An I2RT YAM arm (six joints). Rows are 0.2 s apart.
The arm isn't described. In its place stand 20 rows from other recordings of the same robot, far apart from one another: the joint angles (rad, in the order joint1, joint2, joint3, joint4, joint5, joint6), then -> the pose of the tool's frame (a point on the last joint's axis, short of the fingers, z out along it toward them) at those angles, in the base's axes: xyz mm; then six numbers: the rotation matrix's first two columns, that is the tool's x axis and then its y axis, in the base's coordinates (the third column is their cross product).
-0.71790, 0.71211, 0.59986, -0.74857, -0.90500, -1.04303 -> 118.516, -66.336, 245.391, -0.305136, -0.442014, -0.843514, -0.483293, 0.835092, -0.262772
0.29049, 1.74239, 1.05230, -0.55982, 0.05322, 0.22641 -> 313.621, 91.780, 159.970, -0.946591, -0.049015, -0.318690, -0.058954, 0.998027, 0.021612
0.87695, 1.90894, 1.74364, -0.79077, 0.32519, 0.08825 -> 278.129, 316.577, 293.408, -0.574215, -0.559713, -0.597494, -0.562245, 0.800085, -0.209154
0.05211, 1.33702, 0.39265, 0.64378, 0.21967, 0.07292 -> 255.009, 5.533, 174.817, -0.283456, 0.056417, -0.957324, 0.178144, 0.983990, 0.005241
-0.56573, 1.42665, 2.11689, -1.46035, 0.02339, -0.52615 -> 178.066, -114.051, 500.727, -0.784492, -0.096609, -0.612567, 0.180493, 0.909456, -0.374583
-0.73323, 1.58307, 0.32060, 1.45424, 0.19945, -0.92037 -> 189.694, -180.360, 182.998, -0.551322, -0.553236, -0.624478, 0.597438, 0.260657, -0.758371
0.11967, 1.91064, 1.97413, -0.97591, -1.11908, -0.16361 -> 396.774, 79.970, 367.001, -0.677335, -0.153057, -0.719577, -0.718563, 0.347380, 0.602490
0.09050, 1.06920, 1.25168, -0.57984, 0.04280, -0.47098 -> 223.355, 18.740, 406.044, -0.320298, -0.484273, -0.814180, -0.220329, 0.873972, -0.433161
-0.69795, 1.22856, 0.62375, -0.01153, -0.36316, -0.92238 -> 203.189, -153.927, 210.228, -0.569266, -0.494960, -0.656468, -0.124319, 0.841115, -0.526374
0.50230, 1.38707, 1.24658, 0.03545, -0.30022, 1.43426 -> 284.315, 168.184, 386.836, -0.723510, 0.682336, -0.104644, -0.006645, 0.144699, 0.989453
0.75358, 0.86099, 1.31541, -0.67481, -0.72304, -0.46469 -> 85.983, 112.980, 453.181, 0.298414, -0.180773, -0.937161, -0.951009, 0.026819, -0.307997
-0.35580, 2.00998, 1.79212, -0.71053, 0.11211, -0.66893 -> 420.390, -160.472, 270.502, -0.842394, -0.344384, -0.414455, -0.144585, 0.885379, -0.441814
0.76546, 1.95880, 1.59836, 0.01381, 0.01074, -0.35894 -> 341.600, 327.713, 290.380, 0.011464, -0.476128, -0.879301, -0.727908, 0.598936, -0.333805
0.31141, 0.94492, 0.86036, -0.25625, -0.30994, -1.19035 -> 202.507, 76.591, 330.487, 0.406856, -0.797977, -0.444635, -0.505390, 0.208834, -0.837239
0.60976, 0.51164, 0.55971, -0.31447, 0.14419, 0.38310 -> 115.253, 74.272, 285.705, -0.369535, 0.193095, -0.908932, -0.339571, 0.882453, 0.325526
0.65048, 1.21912, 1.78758, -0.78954, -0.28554, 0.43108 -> 160.051, 134.394, 520.082, -0.492717, 0.128877, -0.860593, -0.653667, 0.598006, 0.463798
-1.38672, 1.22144, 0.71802, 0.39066, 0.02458, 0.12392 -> 50.771, -277.471, 283.586, 0.101593, 0.129422, -0.986372, 0.982254, 0.144082, 0.120074
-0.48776, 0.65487, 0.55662, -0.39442, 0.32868, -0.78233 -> 131.719, -82.887, 259.034, -0.786139, -0.338217, -0.517296, 0.198265, 0.654741, -0.729387
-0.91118, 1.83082, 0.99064, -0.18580, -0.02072, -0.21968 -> 216.817, -278.383, 132.474, -0.682230, 0.524215, -0.509667, 0.650440, 0.753512, -0.095645
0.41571, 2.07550, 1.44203, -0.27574, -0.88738, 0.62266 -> 391.296, 202.908, 171.794, -0.989241, -0.034145, -0.142258, -0.140213, 0.498802, 0.855299
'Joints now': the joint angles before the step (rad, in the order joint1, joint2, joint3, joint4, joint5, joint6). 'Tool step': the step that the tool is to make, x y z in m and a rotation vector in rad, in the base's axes. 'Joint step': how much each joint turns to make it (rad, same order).
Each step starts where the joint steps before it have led.
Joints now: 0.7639, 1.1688, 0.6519, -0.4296, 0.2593, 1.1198
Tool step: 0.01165, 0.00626, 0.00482, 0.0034, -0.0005, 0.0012
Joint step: -0.0168, 0.0507, 0.0490, 0.0078, -0.0123, -0.0138
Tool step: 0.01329, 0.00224, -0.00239, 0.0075, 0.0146, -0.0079
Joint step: -0.0338, 0.0552, 0.0277, 0.0245, -0.0276, -0.0122
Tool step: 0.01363, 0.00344, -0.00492, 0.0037, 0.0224, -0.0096
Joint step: -0.0276, 0.0659, 0.0306, 0.0214, -0.0245, -0.0047
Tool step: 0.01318, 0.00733, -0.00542, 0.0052, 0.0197, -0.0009
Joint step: -0.0123, 0.0736, 0.0384, 0.0231, -0.0200, 0.0001
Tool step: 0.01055, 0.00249, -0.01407, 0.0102, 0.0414, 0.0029
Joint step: -0.0214, 0.0706, 0.0077, 0.0367, -0.0413, -0.0016
